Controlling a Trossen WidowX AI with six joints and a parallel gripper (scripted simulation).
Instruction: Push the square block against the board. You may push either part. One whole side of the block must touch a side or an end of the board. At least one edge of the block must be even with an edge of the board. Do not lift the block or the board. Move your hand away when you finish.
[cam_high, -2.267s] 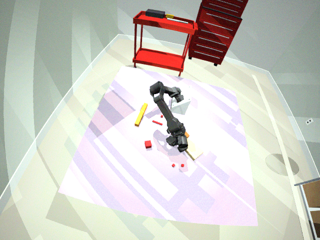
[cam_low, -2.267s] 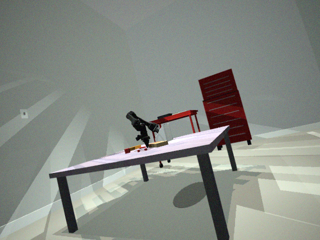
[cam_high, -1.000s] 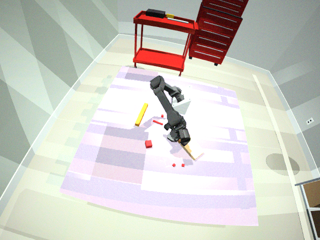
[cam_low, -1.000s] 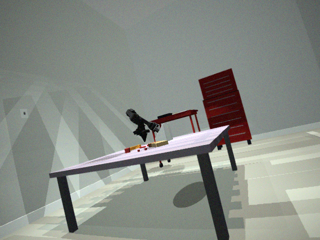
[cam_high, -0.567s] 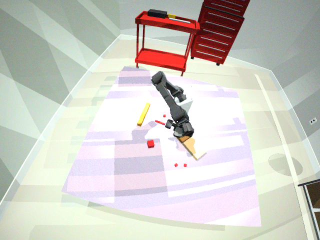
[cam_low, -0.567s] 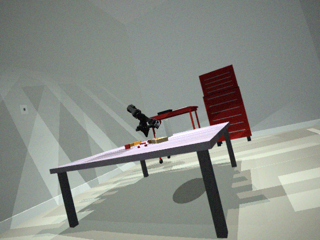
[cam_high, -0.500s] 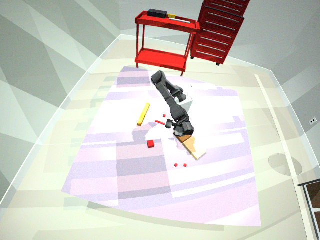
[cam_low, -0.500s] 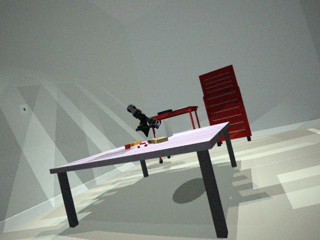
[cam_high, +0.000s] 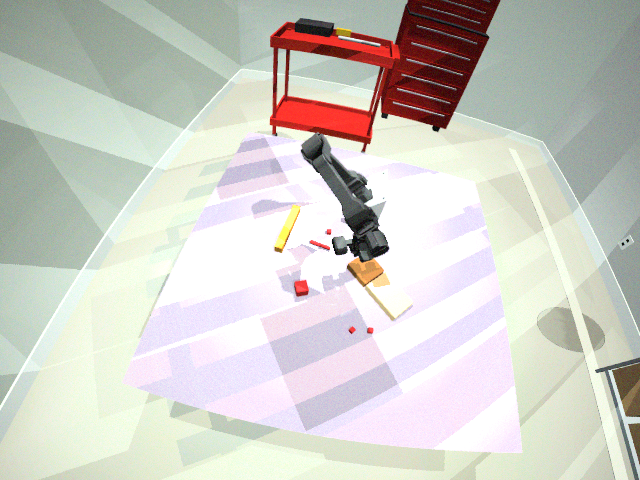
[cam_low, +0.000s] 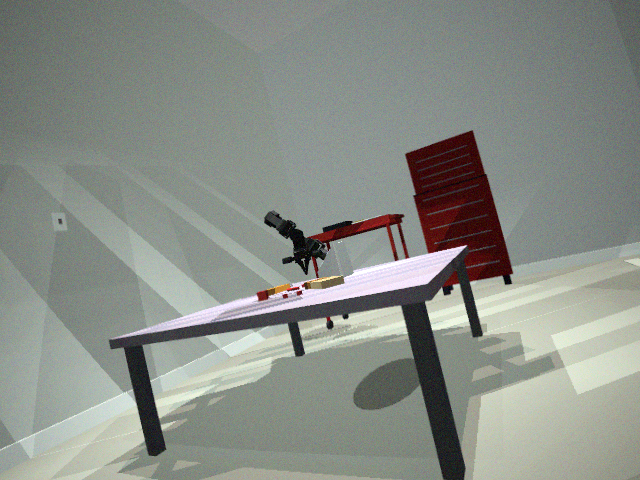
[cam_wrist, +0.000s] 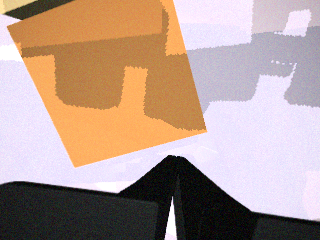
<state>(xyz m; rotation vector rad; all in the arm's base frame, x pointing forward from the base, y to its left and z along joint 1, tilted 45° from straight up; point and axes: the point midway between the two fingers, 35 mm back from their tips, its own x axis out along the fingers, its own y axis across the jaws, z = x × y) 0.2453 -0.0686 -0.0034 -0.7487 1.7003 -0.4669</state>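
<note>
Now: gripper tip 5 cm to the right of the orange square block, 5 cm above it and 2 cm short of it. Round my gripper tip: cream board: 13 cm to the left, 13 cm ahead, 5 cm below; then red cube: 18 cm to the right, 12 cm ahead, 4 cm below; then thin red stick: 12 cm to the right, 7 cm behind, 6 cm below.
</note>
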